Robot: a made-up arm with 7 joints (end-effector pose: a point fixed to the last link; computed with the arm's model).
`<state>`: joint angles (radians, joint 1 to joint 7).
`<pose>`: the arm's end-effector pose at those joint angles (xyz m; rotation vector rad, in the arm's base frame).
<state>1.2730 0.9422 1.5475 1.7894 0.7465 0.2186 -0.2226</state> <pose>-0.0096 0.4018 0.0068 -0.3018 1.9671 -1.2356</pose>
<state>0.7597 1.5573 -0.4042 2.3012 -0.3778 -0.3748 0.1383</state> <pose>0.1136 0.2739 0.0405 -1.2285 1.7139 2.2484</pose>
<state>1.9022 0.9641 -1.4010 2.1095 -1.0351 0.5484 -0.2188</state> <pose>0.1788 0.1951 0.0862 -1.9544 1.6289 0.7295</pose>
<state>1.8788 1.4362 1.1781 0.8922 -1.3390 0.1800 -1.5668</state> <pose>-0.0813 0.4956 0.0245 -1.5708 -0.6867 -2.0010</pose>
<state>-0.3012 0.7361 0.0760 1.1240 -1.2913 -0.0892 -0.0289</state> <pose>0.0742 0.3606 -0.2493 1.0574 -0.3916 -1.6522</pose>
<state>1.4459 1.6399 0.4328 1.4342 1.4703 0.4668 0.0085</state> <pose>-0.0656 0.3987 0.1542 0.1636 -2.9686 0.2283</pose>
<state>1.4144 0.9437 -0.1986 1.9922 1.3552 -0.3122 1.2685</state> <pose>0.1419 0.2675 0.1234 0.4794 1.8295 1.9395</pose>
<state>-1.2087 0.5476 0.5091 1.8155 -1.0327 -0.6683 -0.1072</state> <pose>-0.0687 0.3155 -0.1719 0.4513 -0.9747 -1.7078</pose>
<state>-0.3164 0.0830 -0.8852 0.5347 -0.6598 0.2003 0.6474</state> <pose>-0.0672 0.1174 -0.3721 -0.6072 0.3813 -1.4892</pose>
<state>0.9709 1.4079 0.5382 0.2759 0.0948 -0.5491 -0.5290</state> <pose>0.0547 0.5354 0.0082 1.8690 -1.7473 1.3059</pose>
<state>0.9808 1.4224 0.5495 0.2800 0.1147 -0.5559 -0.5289</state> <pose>0.0495 0.5359 0.0125 1.8729 -1.7755 1.3487</pose>
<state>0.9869 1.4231 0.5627 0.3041 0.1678 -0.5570 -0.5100</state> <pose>0.0486 0.5352 0.0168 1.8341 -1.8414 1.3989</pose>
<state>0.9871 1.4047 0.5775 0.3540 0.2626 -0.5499 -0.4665</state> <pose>0.0535 0.5328 0.0207 1.7344 -1.9550 1.4503</pose>
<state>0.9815 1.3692 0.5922 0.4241 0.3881 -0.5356 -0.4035</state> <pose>0.0635 0.5285 0.0237 1.5775 -2.1027 1.4892</pose>
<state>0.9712 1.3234 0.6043 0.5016 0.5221 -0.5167 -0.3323</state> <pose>0.0762 0.5226 0.0251 1.3865 -2.2547 1.5040</pose>
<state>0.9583 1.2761 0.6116 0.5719 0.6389 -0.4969 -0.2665</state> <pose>0.0892 0.5161 0.0246 1.2003 -2.3789 1.4936</pose>
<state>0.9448 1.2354 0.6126 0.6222 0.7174 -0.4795 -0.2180</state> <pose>0.1005 0.5104 0.0221 1.0589 -2.4527 1.4679</pose>
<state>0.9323 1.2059 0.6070 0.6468 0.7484 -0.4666 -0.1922</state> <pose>0.1093 0.5065 0.0181 0.9849 -2.4708 1.4367</pose>
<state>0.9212 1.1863 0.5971 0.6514 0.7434 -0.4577 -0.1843</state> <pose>0.1159 0.5043 0.0134 0.9656 -2.4499 1.4058</pose>
